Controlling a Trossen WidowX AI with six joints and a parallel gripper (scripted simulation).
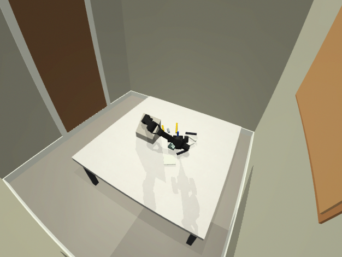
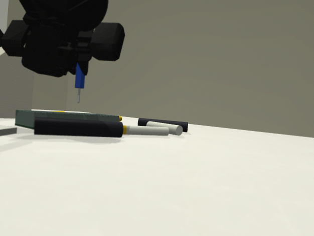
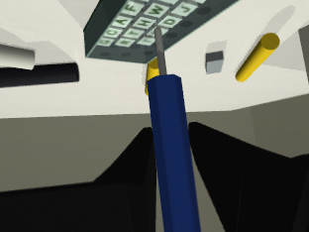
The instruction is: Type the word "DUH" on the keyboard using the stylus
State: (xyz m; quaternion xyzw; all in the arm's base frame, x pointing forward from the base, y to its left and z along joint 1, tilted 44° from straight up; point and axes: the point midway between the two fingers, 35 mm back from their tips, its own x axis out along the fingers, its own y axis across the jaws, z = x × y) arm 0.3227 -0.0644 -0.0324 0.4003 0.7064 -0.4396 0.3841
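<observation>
Now: the white cylinder 11 cm ahead of my gripper tip, 3 cm to the left of it and 10 cm below it. The rest, counted from my gripper tip: stylus tip (5 cm below); white notepad (2 cm ahead, 21 cm to the right, 10 cm below); blue stylus (1 cm below).
</observation>
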